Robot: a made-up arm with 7 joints. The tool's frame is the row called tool. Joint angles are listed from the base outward. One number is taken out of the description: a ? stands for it. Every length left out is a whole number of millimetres.
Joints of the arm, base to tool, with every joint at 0 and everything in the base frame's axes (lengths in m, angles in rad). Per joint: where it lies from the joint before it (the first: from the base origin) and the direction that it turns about. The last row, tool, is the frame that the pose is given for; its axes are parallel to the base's.
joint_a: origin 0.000 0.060 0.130 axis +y
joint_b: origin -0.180 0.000 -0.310 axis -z
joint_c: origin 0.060 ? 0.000 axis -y
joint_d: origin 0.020 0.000 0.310 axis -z
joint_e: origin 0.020 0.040 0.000 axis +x
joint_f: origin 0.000 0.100 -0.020 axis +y
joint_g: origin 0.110 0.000 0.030 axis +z
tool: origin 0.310 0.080 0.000
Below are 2 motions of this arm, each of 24 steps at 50 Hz.
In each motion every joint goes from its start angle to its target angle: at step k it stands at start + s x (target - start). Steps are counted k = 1, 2, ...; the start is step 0. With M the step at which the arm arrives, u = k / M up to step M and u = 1 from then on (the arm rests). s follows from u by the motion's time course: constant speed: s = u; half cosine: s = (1 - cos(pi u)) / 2; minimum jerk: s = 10 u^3 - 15 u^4 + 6 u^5.
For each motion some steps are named. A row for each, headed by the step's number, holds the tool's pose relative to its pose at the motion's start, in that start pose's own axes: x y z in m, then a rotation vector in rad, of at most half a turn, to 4 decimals.
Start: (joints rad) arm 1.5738 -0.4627 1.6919 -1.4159 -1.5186 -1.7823 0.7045
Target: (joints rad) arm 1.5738 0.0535 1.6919 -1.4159 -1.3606 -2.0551 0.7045
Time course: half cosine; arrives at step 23
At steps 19, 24:
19: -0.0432 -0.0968 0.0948 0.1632 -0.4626 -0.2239
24: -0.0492 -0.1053 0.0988 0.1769 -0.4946 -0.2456

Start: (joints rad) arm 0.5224 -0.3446 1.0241 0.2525 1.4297 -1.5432 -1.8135
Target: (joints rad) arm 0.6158 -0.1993 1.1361 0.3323 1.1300 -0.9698 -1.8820
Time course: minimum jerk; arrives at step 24
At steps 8, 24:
8: -0.0176 0.0073 -0.0067 -0.0779 -0.0233 0.0695
24: -0.0871 0.0189 -0.0191 -0.3369 -0.2227 0.3195

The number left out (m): -0.030
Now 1 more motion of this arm.
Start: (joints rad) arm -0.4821 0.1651 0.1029 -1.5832 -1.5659 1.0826 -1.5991
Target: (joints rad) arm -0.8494 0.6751 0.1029 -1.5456 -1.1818 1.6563 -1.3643
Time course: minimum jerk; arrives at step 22
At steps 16, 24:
16: -0.0912 -0.0407 -0.2444 -0.9461 0.2363 0.1788
24: -0.1135 -0.0677 -0.2787 -1.0711 0.3148 0.2027

